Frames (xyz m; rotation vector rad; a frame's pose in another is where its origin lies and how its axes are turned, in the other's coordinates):
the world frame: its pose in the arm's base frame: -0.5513 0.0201 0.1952 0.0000 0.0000 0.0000
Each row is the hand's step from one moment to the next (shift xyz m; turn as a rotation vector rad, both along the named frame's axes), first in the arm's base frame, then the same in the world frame.
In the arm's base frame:
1: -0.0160 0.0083 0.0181 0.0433 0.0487 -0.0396
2: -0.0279 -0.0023 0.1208 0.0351 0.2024 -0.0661
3: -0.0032 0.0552 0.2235 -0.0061 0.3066 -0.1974
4: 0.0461 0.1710 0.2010 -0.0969 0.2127 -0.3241
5: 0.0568 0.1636 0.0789 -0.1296 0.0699 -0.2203
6: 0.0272 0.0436 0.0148 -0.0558 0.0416 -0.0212
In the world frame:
1: -0.0160 0.0083 0.0181 0.0433 0.0487 -0.0396
2: -0.0279 -0.0023 0.1208 0.0351 0.2024 -0.0661
3: -0.0032 0.0552 0.2235 -0.0061 0.3066 -0.1974
4: 0.0461 0.1710 0.2010 -0.0969 0.2127 -0.3241
5: 0.0568 0.1636 0.0789 -0.1296 0.0699 -0.2203
6: 0.0272 0.0436 0.0148 -0.0558 0.0416 -0.0212

